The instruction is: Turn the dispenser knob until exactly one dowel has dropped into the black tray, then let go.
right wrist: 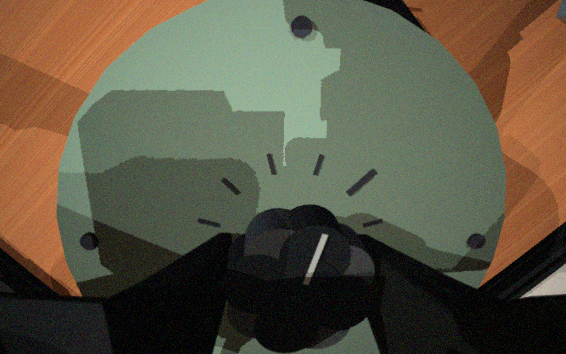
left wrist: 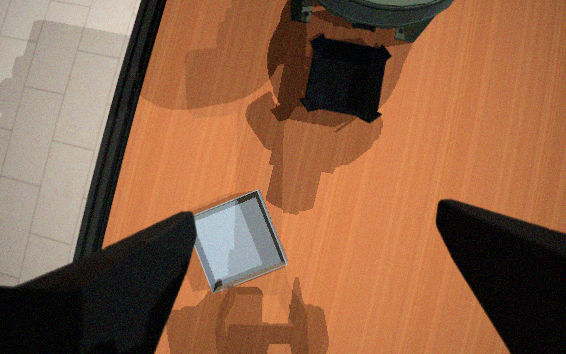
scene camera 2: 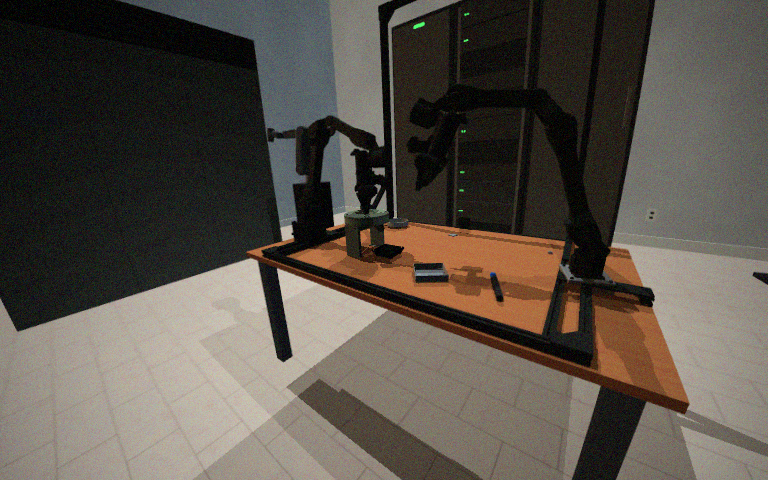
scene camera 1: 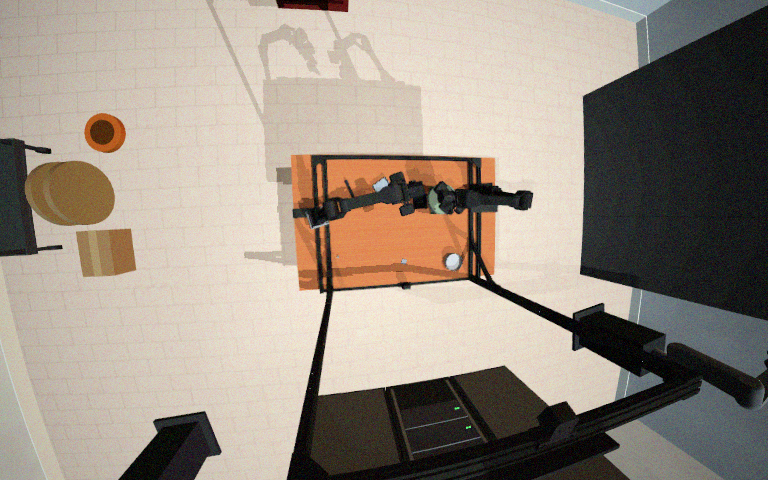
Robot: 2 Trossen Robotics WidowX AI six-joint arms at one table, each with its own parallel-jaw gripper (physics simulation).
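Observation:
The green round-topped dispenser stands on the table. Its dark lobed knob has a pale pointer line slanting up and slightly right in the right wrist view. My right gripper is shut on the knob from above, one finger on each side. The black tray sits at the dispenser's foot; its inside is too dark to make out a dowel. My left gripper is open and empty, high above the table.
A grey open box lies beyond the tray, below my left gripper. A black pen with a blue end lies farther along. A round pale dish sits near the opposite edge. A black frame borders the table.

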